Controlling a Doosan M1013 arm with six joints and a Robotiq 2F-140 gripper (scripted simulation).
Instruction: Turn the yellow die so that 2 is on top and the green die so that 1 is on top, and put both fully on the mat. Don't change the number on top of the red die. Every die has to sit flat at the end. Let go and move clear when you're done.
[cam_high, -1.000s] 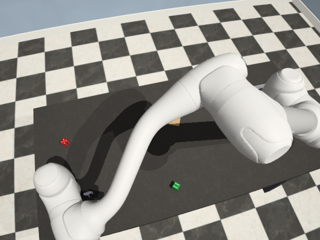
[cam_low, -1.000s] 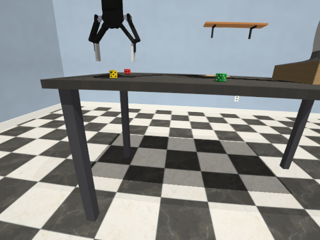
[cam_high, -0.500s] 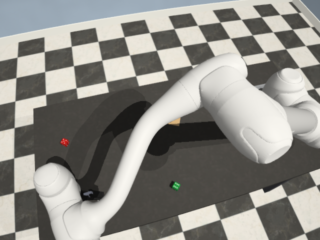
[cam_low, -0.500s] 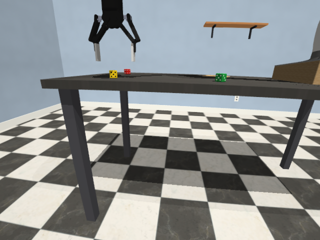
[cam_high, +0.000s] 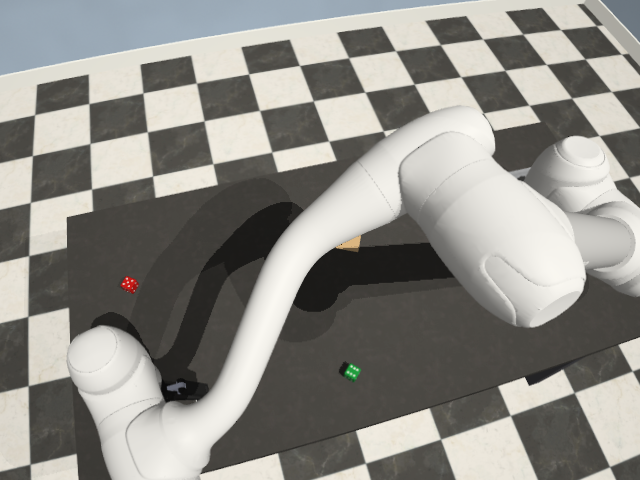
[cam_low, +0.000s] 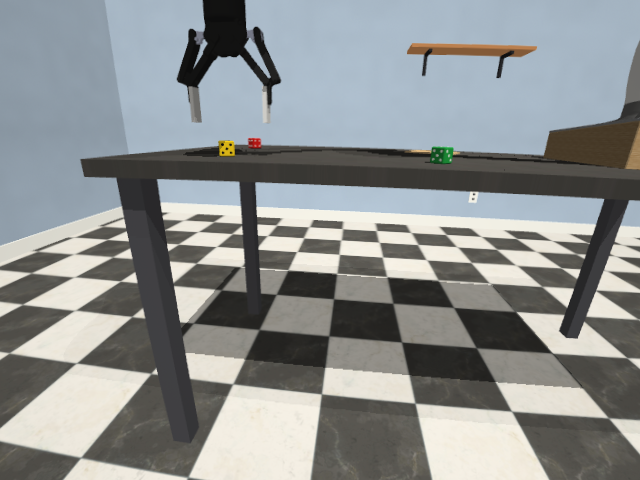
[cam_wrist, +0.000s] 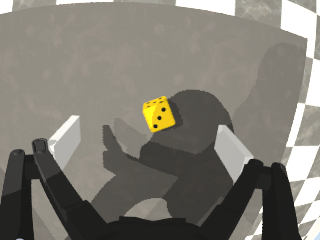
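The green die is 410 mm behind my hand, 60 mm below it and 30 mm to the right of it. Round my hand: tan mat: 460 mm behind, 440 mm to the right, 70 mm below; yellow die: 60 mm below, 10 mm to the left, 10 mm ahead; red die: 340 mm to the right, 100 mm ahead, 60 mm below.
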